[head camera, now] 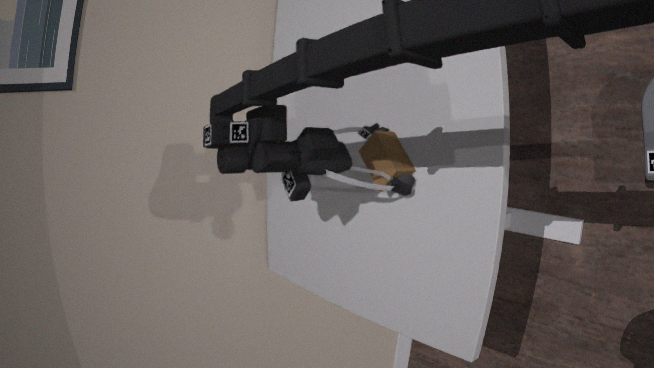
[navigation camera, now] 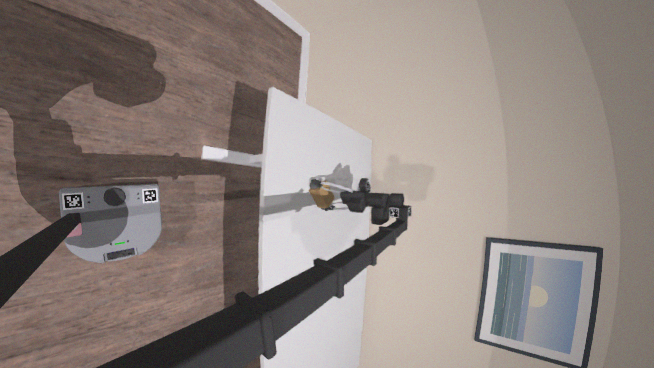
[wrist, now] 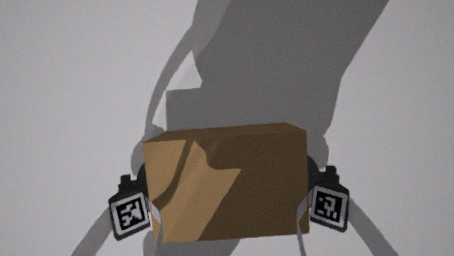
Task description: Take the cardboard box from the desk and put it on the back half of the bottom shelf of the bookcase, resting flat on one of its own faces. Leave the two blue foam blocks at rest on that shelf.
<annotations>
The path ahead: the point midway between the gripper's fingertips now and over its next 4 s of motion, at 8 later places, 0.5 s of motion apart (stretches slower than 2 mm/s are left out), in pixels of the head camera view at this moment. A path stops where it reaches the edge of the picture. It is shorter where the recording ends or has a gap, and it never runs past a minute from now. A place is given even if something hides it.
My gripper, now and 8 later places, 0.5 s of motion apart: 399,158; 391,155; 370,155; 359,155; 364,154; 382,153; 412,151; 445,149; 481,148
</annotations>
